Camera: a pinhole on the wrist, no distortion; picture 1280 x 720 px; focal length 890.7 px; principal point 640.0 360.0 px. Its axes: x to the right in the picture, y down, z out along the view. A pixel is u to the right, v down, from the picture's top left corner.
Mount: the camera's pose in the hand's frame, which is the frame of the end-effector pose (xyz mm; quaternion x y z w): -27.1 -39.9 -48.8 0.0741 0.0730 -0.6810 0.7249
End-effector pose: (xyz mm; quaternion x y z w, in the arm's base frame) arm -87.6 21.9 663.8 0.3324 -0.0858 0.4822 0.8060
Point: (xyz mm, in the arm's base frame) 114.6 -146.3 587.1
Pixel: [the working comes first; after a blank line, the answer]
In the camera's frame: 182.7 -36.3 172.9

outside the picture
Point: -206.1 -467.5 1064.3
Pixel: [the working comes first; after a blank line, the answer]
In the camera's frame: -306.7 -187.5 586.8

174 75
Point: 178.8 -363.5 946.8
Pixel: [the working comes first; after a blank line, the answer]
In the camera's frame: 58.0 11.6 576.4

730 378
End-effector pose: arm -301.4 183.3 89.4 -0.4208 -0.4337 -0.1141 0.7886
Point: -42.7 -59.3 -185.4
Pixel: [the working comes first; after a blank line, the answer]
In the camera's frame: -111.2 -68.8 -393.4

behind the camera
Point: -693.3 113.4 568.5
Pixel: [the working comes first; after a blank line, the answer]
In the camera's frame: 412.1 126.1 449.0

outside the picture
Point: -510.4 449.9 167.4
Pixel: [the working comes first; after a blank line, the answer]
In the camera's frame: -127.2 18.4 377.8

340 403
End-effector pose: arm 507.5 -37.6 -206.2 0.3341 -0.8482 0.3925 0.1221
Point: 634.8 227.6 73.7
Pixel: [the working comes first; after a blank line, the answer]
In the camera's frame: 145.7 -69.1 -303.6

behind the camera
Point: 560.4 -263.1 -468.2
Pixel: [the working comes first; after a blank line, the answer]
In the camera's frame: -134.2 -22.8 374.3

321 306
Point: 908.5 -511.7 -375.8
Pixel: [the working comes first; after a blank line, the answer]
In the camera's frame: 221.6 -145.7 597.4

970 143
